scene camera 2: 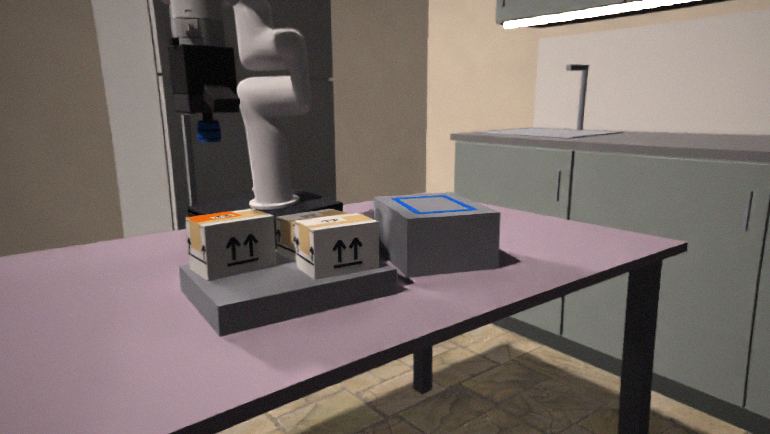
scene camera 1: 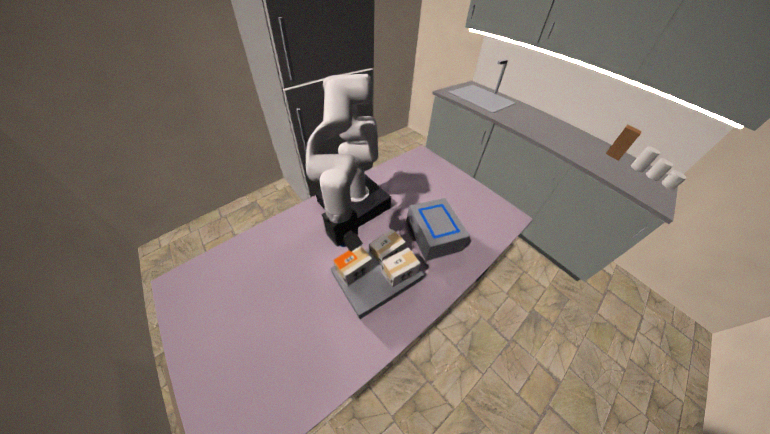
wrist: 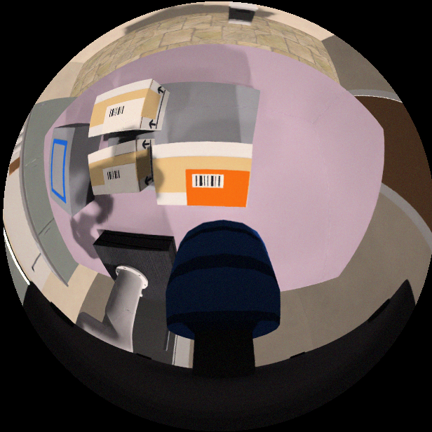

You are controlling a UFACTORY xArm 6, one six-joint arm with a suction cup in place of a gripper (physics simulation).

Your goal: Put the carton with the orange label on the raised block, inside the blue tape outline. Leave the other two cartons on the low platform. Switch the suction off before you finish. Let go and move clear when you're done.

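Frame: origin at the arm's base, x ahead, y left, z up, level; millimetres.
Seen in the pictures: end effector, tool point: (scene camera 2: 209,140); arm's base, origin of the base link: (scene camera 2: 274,203) (scene camera 1: 357,193).
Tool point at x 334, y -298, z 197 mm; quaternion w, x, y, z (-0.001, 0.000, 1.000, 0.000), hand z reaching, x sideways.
Observation:
Offsets run from my tool point to a thing's top centre. Level surfaces: height alone.
The carton with the orange label @[2 mm ahead, 25 mm left, 135 mm down] (scene camera 1: 353,265) (scene camera 2: 241,250) (wrist: 202,175) stands upright on the low platform @[66 mm ahead, 99 mm left, 231 mm down] (scene camera 1: 372,301) (scene camera 2: 301,301) (wrist: 210,115), at its left in both scene views. A second carton @[130 mm ahead, 166 mm left, 143 mm down] (scene camera 1: 401,266) (scene camera 2: 345,250) (wrist: 125,107) stands at the front right of the platform. The third carton @[20 mm ahead, 192 mm left, 156 mm down] (scene camera 1: 387,245) (scene camera 2: 285,231) (wrist: 120,170) stands behind it, partly hidden in scene camera 2. The raised block @[77 mm ahead, 460 mm left, 158 mm down] (scene camera 1: 447,246) (scene camera 2: 452,245) (wrist: 82,165) bears the blue tape outline (scene camera 1: 451,217) (scene camera 2: 443,211) (wrist: 60,141). My blue suction cup (scene camera 2: 209,131) (wrist: 223,270) is open, holding nothing, high above carton level. It touches no carton.
The raised block stands right of the low platform, on the pink table @[279 mm down] (scene camera 1: 242,323) (scene camera 2: 107,323) (wrist: 310,175). The arm's black base (scene camera 1: 377,203) (wrist: 135,250) is behind the cartons. A counter with a sink (scene camera 1: 482,98) and a dark fridge (scene camera 1: 328,37) stand beyond the table.

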